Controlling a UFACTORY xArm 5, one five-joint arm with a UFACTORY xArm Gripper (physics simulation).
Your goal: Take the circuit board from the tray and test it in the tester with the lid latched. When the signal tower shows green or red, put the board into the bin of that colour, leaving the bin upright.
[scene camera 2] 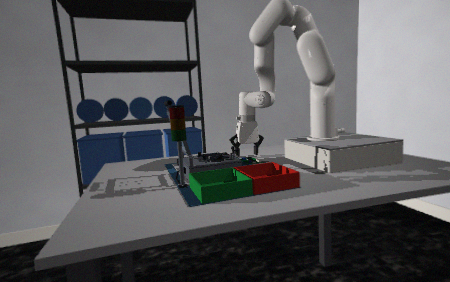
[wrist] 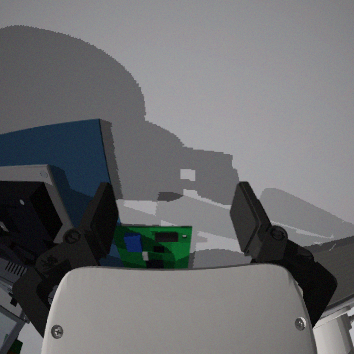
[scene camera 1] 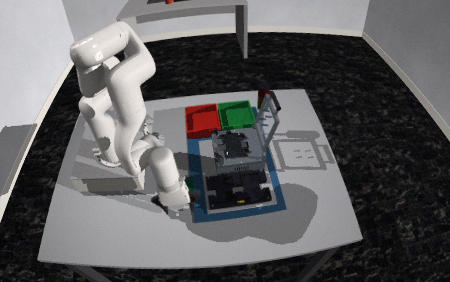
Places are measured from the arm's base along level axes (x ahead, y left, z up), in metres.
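Pixels of known places: gripper, fingertip midpoint: [scene camera 2: 246, 155] [wrist: 174, 197] [scene camera 1: 179, 210]; arm's base, origin of the base link: [scene camera 2: 323, 138] [wrist: 317, 322] [scene camera 1: 114, 155].
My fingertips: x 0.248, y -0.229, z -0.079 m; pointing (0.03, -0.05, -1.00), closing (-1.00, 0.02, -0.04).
For each thing: its top centre in the pictures, then the offset to it from my fingertips. "*": a spot on its surface instead. Level surfaces: height alone.
- green circuit board, middle of its top: [wrist: 153, 268] [scene camera 1: 183, 188] [scene camera 2: 250, 158] 0.003 m up, 0.022 m ahead, 0.092 m left
- black tray, surface spot: [scene camera 1: 220, 199] * 0.009 m up, 0.150 m ahead, 0.019 m left
- grey tester, surface spot: [scene camera 1: 241, 165] * 0.039 m up, 0.245 m ahead, 0.135 m left
- signal tower, surface spot: [scene camera 2: 178, 122] * 0.199 m up, 0.367 m ahead, 0.344 m left
- red bin, middle of its top: [scene camera 2: 264, 169] [scene camera 1: 201, 116] 0.039 m up, 0.126 m ahead, 0.424 m left
- green bin, middle of its top: [scene camera 2: 218, 176] [scene camera 1: 236, 112] 0.039 m up, 0.276 m ahead, 0.422 m left
- blue mat, its level: 0.006 m down
The green circuit board [scene camera 1: 189, 184] [wrist: 172, 247] lies outside the tray, at the blue mat's left edge; the arm partly hides it. Whether it rests on that edge is unclear. My gripper [scene camera 1: 176, 210] [scene camera 2: 246, 151] [wrist: 174, 197] is wide open and empty, low over the table, its fingertips beyond the board's near end. The black tray [scene camera 1: 220, 199] is at the mat's front. The grey tester [scene camera 1: 241, 165] stands behind it, its lid [scene camera 1: 272, 135] raised. The signal tower [scene camera 1: 263, 97] [scene camera 2: 178, 122] shows no clearly lit lamp. The red bin [scene camera 1: 202, 133] [scene camera 2: 277, 181] and green bin [scene camera 1: 236, 115] [scene camera 2: 220, 192] stand upright.
The blue mat [scene camera 1: 280, 200] [wrist: 60, 142] lies under the tray and tester, with its raised edge close to the left finger in the wrist view. The arm's base box [scene camera 1: 110, 184] [scene camera 2: 370, 155] is at the table's left in scene camera 1. The raised lid stands on the tester's right side.
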